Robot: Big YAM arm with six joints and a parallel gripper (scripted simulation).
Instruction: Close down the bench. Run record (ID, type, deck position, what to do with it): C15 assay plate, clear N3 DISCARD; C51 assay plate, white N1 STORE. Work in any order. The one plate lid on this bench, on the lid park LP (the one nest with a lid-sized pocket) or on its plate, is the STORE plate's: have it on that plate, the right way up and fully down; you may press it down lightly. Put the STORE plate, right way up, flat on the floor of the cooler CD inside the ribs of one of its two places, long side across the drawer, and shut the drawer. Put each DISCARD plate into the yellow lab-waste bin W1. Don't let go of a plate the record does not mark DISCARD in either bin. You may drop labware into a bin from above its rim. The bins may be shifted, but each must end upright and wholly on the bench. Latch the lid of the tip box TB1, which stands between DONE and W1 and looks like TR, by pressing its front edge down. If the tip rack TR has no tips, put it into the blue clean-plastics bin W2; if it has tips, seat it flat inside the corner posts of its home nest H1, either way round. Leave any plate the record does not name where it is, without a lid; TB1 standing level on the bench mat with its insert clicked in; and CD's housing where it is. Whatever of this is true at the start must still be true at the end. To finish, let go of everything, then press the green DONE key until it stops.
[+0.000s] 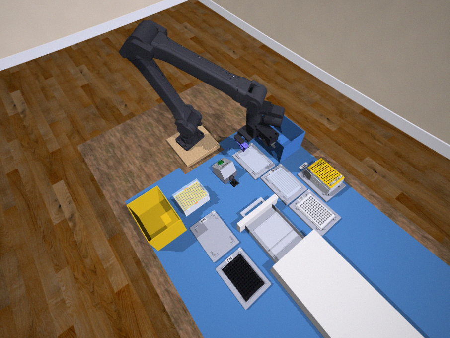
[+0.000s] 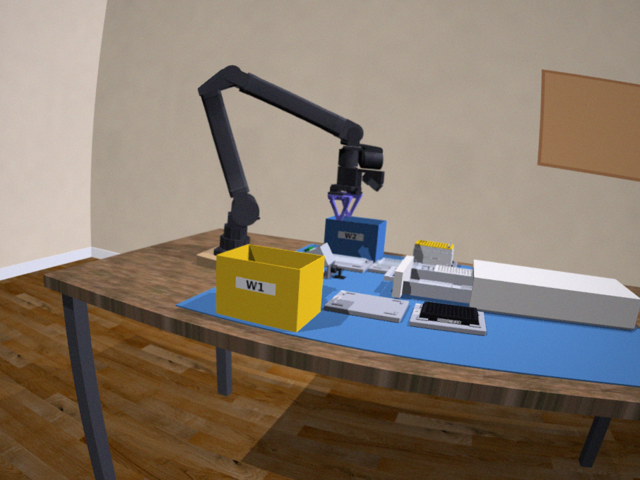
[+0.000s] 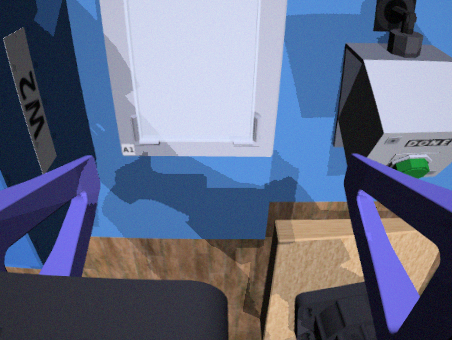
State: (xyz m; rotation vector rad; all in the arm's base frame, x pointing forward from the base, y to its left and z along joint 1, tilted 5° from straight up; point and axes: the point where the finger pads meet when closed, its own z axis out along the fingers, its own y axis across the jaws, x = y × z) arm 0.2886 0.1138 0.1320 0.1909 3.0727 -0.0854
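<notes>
My gripper is now 130 mm above the clear plate lid and 20 mm to the right of it. Also, from my hand: N3 label: 140 mm below, 110 mm ahead, 30 mm to the left; lid park nest LP: 140 mm below, 20 mm to the left; green DONE key: 120 mm to the right, 80 mm below, 70 mm behind.
</notes>
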